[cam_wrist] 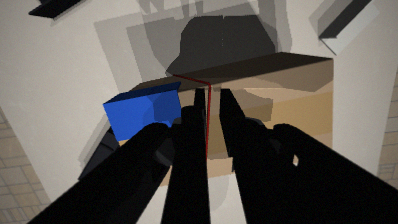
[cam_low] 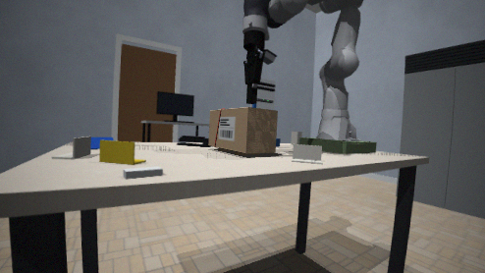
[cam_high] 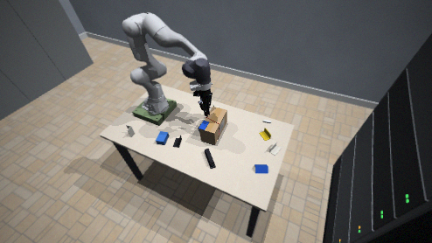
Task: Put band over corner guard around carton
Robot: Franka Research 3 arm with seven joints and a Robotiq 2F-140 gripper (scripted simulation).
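The brown carton lies 50 mm ahead of my hand, 10 mm to the left of it and 130 mm below it. From my hand the other things lie so: yellow angle piece (410 mm ahead, 130 mm to the left, 190 mm below); white corner guard (500 mm ahead, 30 mm to the left, 190 mm below).
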